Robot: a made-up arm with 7 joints.
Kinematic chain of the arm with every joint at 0, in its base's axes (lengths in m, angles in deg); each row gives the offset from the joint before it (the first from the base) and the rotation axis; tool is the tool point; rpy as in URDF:
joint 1: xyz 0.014 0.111 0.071 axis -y
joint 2: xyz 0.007 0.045 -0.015 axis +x
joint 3: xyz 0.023 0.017 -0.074 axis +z
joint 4: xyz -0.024 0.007 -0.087 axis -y
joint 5: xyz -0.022 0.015 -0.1 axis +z
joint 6: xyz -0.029 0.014 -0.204 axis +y
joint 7: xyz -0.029 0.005 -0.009 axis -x
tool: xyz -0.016 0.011 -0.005 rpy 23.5 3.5 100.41
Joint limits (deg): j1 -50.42..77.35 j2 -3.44..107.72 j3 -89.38..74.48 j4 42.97..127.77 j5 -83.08..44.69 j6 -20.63..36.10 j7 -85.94..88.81
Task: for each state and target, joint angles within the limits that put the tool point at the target. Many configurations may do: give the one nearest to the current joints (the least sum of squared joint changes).
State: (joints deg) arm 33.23 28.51 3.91 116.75 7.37 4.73 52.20
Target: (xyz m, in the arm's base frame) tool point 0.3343 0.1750 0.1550
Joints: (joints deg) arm 26.20 26.17 -9.90 126.04 11.22 6.03 52.79
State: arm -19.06 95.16 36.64 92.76 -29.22 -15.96 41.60
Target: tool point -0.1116 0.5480 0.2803
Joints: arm 34.30 90.78 74.48 57.80 -32.16 -14.18 40.60
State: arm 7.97 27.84 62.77 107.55 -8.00 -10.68 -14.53
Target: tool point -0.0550 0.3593 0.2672
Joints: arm 25.15 51.91 74.48 127.77 -28.81 -3.41 -17.56
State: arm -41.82 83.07 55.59 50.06 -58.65 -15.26 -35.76
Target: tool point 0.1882 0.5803 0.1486
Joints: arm -43.77 84.99 51.83 47.26 -57.40 -18.49 -34.86
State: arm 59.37 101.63 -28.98 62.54 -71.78 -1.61 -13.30
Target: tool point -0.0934 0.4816 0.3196
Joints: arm 77.35 98.32 2.65 52.06 -73.11 34.40 -22.12
